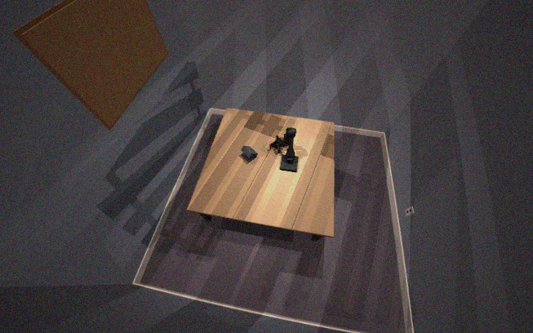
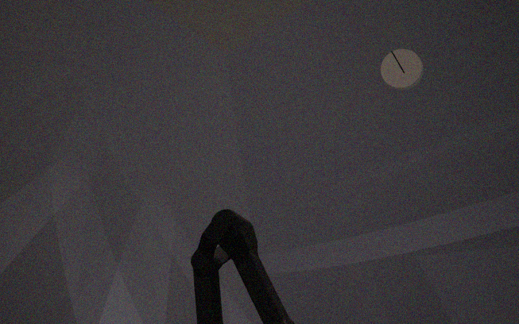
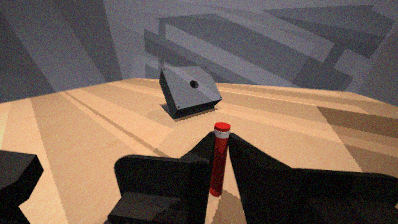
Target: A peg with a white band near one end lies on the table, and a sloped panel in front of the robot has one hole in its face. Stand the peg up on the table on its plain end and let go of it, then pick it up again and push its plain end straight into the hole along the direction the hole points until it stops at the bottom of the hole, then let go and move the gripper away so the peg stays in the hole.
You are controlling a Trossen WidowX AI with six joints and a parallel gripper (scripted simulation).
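Right now the red peg is 1 cm below my gripper tip. From my gripper tip the other things lie so: grey sloped panel 20 cm ahead, 9 cm to the left, 1 cm below.
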